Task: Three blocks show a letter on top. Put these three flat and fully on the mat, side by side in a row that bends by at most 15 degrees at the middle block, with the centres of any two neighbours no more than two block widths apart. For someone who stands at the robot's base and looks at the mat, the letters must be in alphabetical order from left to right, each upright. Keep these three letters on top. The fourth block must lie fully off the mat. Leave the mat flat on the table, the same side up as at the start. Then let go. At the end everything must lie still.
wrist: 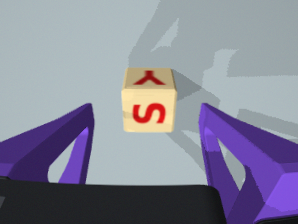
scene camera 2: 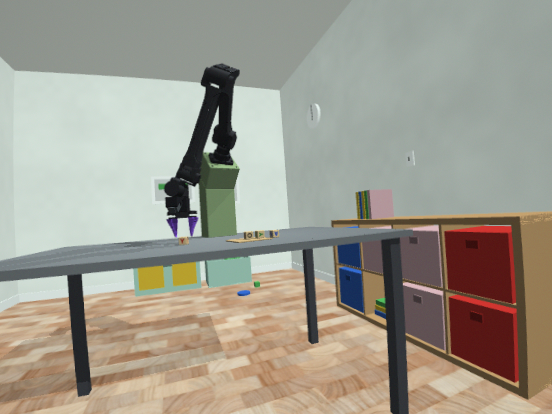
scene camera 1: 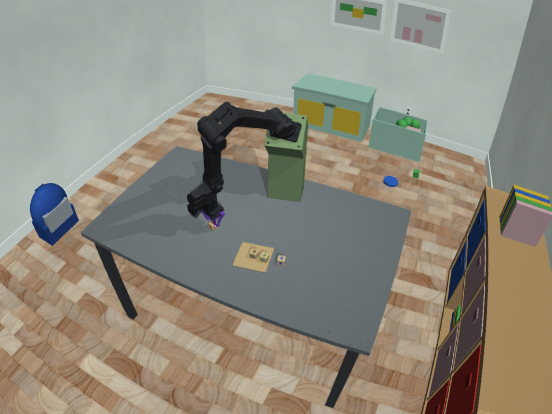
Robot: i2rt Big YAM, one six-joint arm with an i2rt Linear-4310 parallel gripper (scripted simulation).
Observation:
In view: my gripper [wrist: 146,112] and a mat [scene camera 1: 242,260].
The wrist view misses the mat: it is out of frame.

